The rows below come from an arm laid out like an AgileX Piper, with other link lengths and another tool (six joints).
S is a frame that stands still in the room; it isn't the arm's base.
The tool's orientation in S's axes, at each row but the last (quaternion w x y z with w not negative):
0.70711 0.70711 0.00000 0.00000
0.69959 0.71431 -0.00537 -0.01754
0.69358 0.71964 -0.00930 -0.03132
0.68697 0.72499 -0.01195 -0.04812
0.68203 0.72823 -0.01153 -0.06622
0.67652 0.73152 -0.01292 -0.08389
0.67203 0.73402 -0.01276 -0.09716
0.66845 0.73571 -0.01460 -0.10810
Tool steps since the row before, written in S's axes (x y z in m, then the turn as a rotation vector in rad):
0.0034 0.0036 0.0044 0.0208 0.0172 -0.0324
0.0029 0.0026 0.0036 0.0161 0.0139 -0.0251
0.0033 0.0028 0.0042 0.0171 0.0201 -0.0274
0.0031 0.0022 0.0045 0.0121 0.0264 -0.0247
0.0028 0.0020 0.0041 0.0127 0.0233 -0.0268
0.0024 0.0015 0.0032 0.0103 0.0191 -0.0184
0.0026 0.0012 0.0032 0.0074 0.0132 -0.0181
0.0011 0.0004 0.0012 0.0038 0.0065 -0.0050
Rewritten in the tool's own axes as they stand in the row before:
0.0034 0.0044 -0.0036 0.0208 -0.0324 -0.0172
0.0028 0.0036 -0.0028 0.0161 -0.0251 -0.0139
0.0030 0.0042 -0.0031 0.0168 -0.0276 -0.0201
0.0027 0.0045 -0.0027 0.0112 -0.0255 -0.0260
0.0022 0.0041 -0.0025 0.0123 -0.0273 -0.0229
0.0018 0.0033 -0.0020 0.0096 -0.0189 -0.0190
0.0020 0.0033 -0.0018 0.0076 -0.0183 -0.0128
0.0008 0.0013 -0.0007 0.0033 -0.0052 -0.0066

